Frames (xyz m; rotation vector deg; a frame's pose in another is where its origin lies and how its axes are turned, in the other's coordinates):
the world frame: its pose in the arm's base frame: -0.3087 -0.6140 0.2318 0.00 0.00 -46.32
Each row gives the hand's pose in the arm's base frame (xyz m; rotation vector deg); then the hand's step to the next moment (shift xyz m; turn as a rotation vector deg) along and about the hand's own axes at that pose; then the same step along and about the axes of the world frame.
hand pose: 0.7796 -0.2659 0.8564 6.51 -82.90 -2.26
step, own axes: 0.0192 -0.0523 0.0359 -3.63 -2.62 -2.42
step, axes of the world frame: 0.0189 -0.0609 0.0179 2.96 0.02 -4.14
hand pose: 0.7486 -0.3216 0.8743 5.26 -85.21 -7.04
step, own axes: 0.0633 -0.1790 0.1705 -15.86 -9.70 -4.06
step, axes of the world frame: 0.0157 -0.2493 0.0520 7.16 -3.32 -17.32
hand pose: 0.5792 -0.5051 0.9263 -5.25 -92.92 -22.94
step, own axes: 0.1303 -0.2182 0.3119 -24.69 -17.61 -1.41
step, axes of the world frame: -0.1639 -0.3604 0.0715 8.00 -9.64 -27.65
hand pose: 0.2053 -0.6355 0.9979 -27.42 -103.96 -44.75
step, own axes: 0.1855 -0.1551 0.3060 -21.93 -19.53 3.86
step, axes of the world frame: -0.3292 -0.2011 0.0573 2.38 -12.26 -26.86
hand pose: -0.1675 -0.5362 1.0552 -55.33 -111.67 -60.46
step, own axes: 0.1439 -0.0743 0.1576 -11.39 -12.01 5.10
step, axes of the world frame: -0.2234 -0.0177 0.0291 -1.80 -6.65 -15.89
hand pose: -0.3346 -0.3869 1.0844 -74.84 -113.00 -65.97
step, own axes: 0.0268 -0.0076 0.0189 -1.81 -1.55 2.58
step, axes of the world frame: -0.0319 0.0068 0.0082 -1.15 0.32 -3.30
